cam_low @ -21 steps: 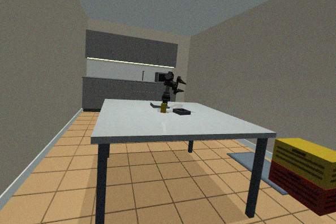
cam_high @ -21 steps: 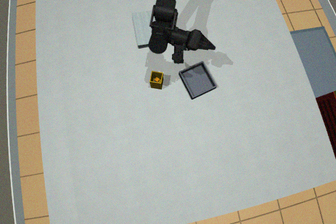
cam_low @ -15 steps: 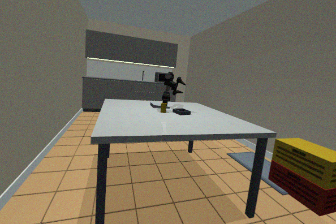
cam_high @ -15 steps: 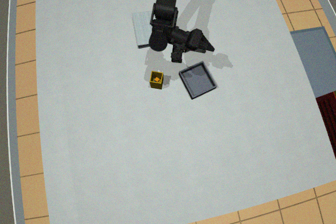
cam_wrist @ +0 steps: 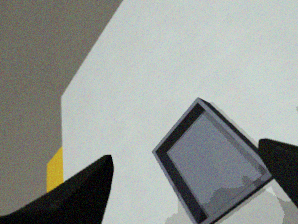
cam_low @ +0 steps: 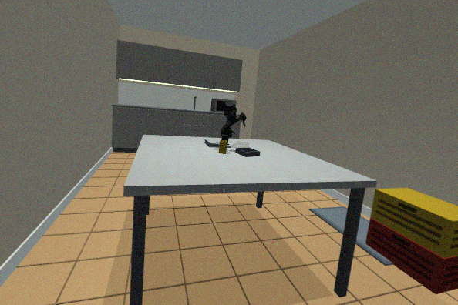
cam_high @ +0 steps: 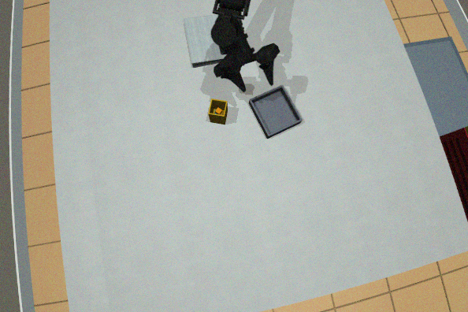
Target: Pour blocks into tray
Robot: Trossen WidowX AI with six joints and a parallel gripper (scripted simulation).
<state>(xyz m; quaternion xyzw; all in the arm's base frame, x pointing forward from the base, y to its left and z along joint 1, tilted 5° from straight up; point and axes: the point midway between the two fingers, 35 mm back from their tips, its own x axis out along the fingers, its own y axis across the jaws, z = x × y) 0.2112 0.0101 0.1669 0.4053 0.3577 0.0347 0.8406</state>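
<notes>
Right now my gripper tip is 12 cm to the left of the orange block and 12 cm above it. Round my gripper tip: blue block: 14 cm below, 12 cm to the right; square yellow cup: 15 cm below, 12 cm to the right.
</notes>
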